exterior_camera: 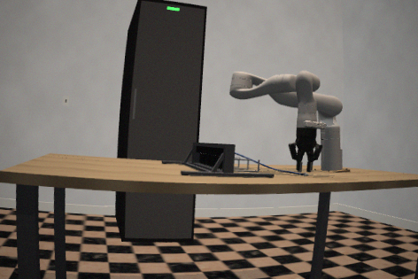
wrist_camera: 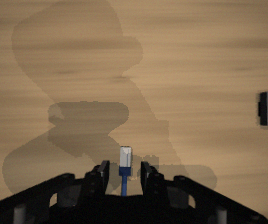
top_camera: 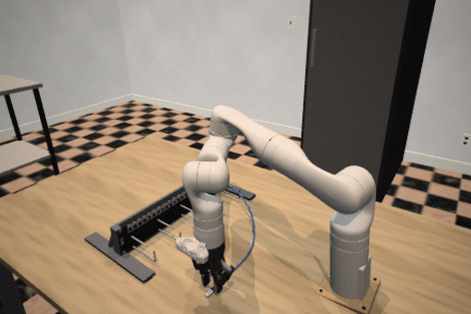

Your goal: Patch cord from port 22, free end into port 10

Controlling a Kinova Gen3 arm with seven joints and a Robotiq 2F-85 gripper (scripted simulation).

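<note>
Right now my hand is 20 mm above the plug and 10 mm to the right of it.
</note>
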